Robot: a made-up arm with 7 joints. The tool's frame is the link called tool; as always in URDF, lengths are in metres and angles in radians.
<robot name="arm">
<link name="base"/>
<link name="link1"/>
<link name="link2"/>
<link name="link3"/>
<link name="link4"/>
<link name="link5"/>
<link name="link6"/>
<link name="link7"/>
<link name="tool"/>
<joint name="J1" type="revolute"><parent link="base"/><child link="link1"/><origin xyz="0.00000 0.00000 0.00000" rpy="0.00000 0.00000 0.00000"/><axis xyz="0 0.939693 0.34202"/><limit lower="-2.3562" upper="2.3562"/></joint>
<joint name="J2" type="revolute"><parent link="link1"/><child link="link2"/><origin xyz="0.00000 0.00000 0.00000" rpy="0.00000 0.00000 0.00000"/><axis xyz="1 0 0"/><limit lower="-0.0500" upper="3.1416"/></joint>
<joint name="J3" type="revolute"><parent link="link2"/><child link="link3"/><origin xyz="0.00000 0.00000 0.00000" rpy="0.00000 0.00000 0.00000"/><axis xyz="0 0 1"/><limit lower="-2.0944" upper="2.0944"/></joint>
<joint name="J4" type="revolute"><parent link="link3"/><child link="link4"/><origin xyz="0.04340 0.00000 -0.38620" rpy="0.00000 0.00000 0.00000"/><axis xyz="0 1 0"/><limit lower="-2.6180" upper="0.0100"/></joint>
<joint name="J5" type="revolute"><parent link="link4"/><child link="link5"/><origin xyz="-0.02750 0.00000 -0.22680" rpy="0.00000 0.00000 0.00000"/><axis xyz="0 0 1"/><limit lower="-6.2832" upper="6.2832"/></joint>
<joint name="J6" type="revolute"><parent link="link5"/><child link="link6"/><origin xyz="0.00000 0.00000 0.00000" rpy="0.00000 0.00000 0.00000"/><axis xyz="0 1 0"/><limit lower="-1.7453" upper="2.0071"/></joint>
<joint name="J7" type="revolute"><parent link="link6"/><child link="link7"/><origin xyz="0.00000 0.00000 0.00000" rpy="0.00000 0.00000 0.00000"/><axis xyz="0 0 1"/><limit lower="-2.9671" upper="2.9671"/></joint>
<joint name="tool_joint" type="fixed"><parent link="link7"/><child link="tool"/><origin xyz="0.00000 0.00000 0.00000" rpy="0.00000 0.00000 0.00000"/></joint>
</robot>
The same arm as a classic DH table. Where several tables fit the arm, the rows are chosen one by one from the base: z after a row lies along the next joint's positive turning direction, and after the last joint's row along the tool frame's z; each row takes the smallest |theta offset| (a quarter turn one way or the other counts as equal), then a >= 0, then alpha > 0; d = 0 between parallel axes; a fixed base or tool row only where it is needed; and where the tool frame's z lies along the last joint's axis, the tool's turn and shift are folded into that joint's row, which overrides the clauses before.
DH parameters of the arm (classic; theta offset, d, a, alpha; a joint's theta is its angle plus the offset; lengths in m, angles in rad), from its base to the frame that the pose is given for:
base (fixed): 0.0000 0.0000 0.0000 -1.2218
J1: 1.5708 0.0000 0.0000 1.5708
J2: 1.2218 0.0000 0.0000 -1.5708
J3: -1.5708 -0.3862 0.0434 -1.5708
J4: 0.0000 0.0000 -0.0275 1.5708
J5: 0.0000 -0.2268 0.0000 -1.5708
J6: 0.0000 0.0000 0.0000 1.5708
J7: 0.0000 0.0000 0.0000 0.0000
Joint limits (rad, base to tool): -2.3562..2.3562 -0.0500..3.1416 -2.0944..2.0944 -2.6180..0.0100 -6.2832..6.2832 -1.7453..2.0071 -2.9671..2.9671

